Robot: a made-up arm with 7 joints. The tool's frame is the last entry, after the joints.
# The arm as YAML. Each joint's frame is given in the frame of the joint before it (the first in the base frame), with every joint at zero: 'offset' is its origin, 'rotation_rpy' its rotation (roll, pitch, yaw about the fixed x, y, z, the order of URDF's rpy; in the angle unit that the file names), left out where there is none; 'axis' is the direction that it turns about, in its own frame. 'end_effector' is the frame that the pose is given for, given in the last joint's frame.
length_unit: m
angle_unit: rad
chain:
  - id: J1
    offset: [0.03, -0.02, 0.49]
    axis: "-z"
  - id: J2
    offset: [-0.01, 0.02, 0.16]
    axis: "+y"
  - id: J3
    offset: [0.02, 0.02, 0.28]
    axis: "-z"
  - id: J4
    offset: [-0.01, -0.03, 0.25]
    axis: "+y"
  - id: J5
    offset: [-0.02, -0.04, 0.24]
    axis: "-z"
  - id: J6
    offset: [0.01, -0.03, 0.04]
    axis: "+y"
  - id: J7
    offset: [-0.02, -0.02, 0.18]
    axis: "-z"
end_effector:
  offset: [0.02, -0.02, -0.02]
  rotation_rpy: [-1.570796, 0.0, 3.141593]
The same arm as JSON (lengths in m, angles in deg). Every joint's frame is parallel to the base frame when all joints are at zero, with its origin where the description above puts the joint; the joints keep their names.
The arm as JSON. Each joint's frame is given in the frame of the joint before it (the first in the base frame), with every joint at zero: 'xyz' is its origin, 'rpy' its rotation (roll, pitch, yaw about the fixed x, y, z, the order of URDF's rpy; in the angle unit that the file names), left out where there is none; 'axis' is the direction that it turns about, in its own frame. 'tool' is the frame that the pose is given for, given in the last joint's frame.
{"units": {"length": "m", "angle": "deg"}, "joints": [{"name": "J1", "type": "revolute", "origin": {"xyz": [0.03, -0.02, 0.49]}, "axis": [0.0, 0.0, -1.0]}, {"name": "J2", "type": "revolute", "origin": {"xyz": [-0.01, 0.02, 0.16]}, "axis": [0.0, 1.0, 0.0]}, {"name": "J3", "type": "revolute", "origin": {"xyz": [0.02, 0.02, 0.28]}, "axis": [0.0, 0.0, -1.0]}, {"name": "J4", "type": "revolute", "origin": {"xyz": [-0.01, -0.03, 0.25]}, "axis": [0.0, 1.0, 0.0]}, {"name": "J5", "type": "revolute", "origin": {"xyz": [-0.02, -0.04, 0.24]}, "axis": [0.0, 0.0, -1.0]}, {"name": "J6", "type": "revolute", "origin": {"xyz": [0.01, -0.03, 0.04]}, "axis": [0.0, 1.0, 0.0]}, {"name": "J7", "type": "revolute", "origin": {"xyz": [-0.02, -0.02, 0.18]}, "axis": [0.0, 0.0, -1.0]}], "tool": {"origin": {"xyz": [0.02, -0.02, -0.02], "rpy": [-90.0, 0.0, -180.0]}}}
